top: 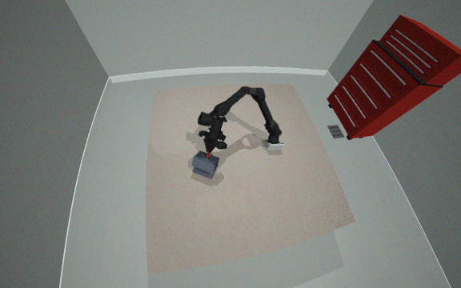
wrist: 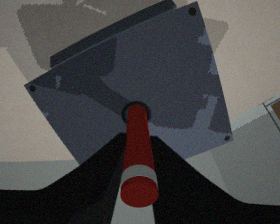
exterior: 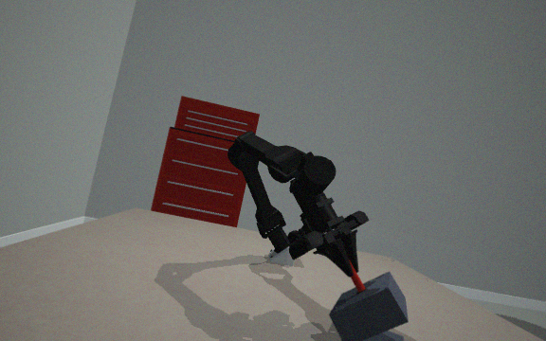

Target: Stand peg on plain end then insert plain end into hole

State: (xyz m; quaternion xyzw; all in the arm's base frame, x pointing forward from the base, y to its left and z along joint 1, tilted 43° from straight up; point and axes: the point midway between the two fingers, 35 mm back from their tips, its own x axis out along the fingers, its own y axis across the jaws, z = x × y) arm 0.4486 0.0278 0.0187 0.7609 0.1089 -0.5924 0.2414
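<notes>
The grey sloped panel is 20 mm ahead of my gripper tip, 30 mm to the left of it and 50 mm below it. Round my gripper tip: red peg 10 mm behind, 10 mm to the right, 10 mm above.
</notes>
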